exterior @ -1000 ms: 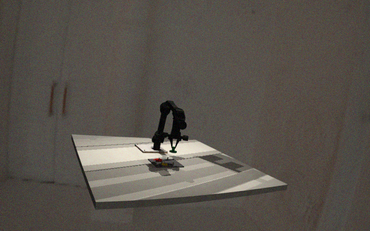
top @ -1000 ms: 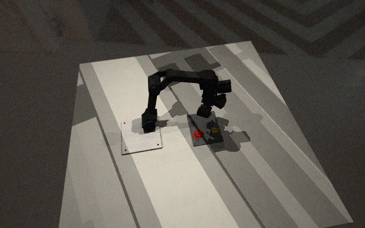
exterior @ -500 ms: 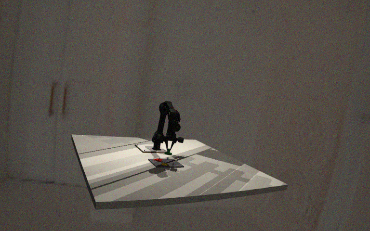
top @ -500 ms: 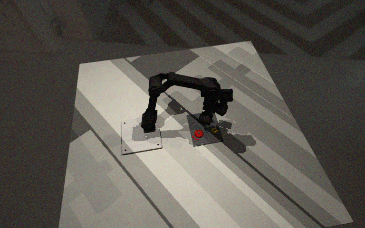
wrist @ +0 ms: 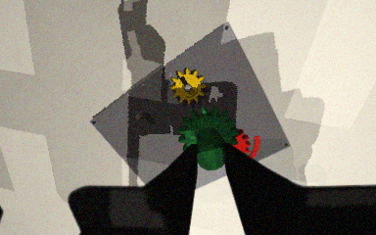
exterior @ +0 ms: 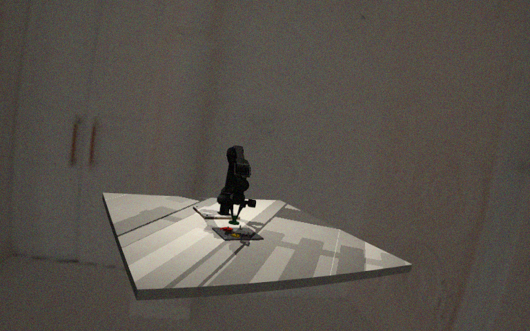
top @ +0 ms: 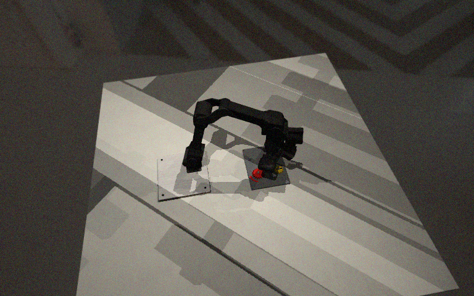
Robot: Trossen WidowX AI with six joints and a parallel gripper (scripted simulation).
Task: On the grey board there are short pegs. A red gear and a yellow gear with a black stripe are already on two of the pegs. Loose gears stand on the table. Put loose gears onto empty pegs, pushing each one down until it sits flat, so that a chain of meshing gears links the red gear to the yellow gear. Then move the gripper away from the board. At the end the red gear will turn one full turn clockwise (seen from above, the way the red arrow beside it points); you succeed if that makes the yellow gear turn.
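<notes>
The green gear is 1 cm below my gripper tip. Also, from my gripper tip: red gear: 7 cm below, 5 cm behind; yellow gear: 7 cm below, 4 cm ahead; red arrow: 8 cm below, 8 cm behind, 3 cm to the right.
</notes>
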